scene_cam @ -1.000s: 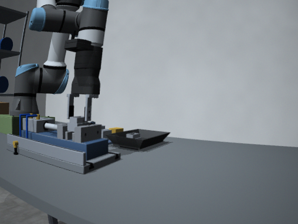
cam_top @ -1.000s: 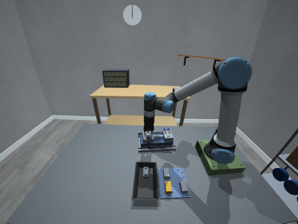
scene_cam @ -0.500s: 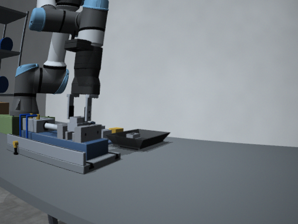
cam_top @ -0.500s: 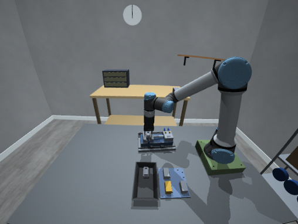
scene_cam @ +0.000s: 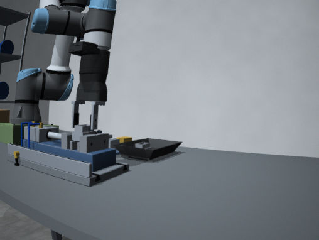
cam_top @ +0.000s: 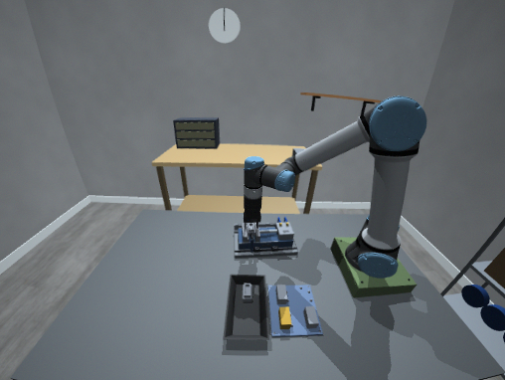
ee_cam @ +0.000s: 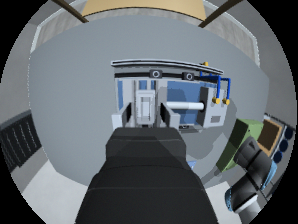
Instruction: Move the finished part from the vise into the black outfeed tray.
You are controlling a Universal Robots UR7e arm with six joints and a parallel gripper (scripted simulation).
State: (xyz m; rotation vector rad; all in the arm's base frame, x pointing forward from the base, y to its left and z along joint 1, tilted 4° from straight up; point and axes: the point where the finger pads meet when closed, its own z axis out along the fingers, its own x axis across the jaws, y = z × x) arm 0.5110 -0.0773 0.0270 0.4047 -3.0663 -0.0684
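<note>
Right now the blue vise is 80 mm below my hand, 70 mm behind it and 20 mm to the right of it. Round my hand: blue plate (300 mm to the left, 210 mm behind, 120 mm below); then yellow block (360 mm to the left, 180 mm behind, 100 mm below).
</note>
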